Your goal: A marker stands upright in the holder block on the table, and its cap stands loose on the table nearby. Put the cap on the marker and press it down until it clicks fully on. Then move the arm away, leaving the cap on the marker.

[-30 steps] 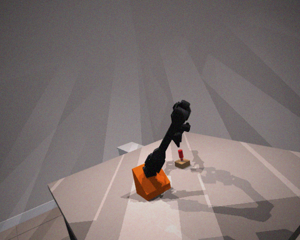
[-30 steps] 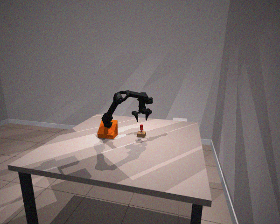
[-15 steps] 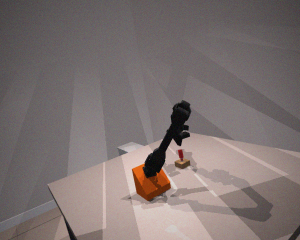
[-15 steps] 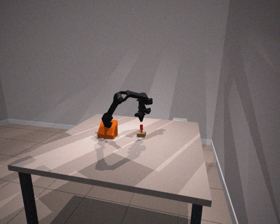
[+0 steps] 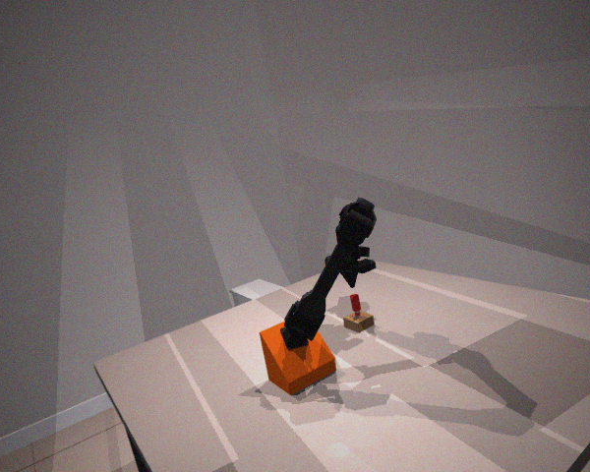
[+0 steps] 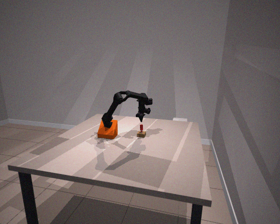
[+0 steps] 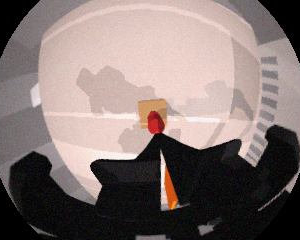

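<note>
My gripper tip is now 50 mm above the red marker cap. Also, from my gripper tip: holder block (120 mm below).
</note>
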